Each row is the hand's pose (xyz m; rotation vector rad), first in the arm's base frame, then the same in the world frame.
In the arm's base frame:
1: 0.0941 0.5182 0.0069 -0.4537 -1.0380 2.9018
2: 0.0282 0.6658 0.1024 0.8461 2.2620 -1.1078
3: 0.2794 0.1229 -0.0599 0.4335 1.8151 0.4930
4: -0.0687 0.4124 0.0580 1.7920 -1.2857 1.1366
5: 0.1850 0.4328 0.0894 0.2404 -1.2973 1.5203
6: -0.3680 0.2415 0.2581 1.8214 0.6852 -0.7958
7: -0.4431 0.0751 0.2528 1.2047 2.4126 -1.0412
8: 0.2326 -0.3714 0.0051 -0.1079 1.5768 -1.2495
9: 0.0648 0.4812 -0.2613 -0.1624 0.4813 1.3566
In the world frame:
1: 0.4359 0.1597 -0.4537 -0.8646 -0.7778 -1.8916
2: 0.2543 0.2052 -0.4399 -1.3490 1.1584 -1.8663
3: 0.8725 0.2200 -0.4813 -1.6747 2.4007 -0.3732
4: 0.4613 0.2015 -0.2590 1.3125 1.0210 1.1892
5: 0.5205 0.2750 -0.4975 0.5224 0.8224 2.5629
6: 0.4571 0.3746 0.0999 -0.2647 1.0115 -0.6975
7: 0.5825 0.3928 0.2315 -0.9850 1.3021 -2.0579
8: 1.2824 0.3846 -0.2453 -2.1668 0.4681 -1.0768
9: 0.5340 -0.0939 -0.4378 1.3244 -2.1282 -1.8782

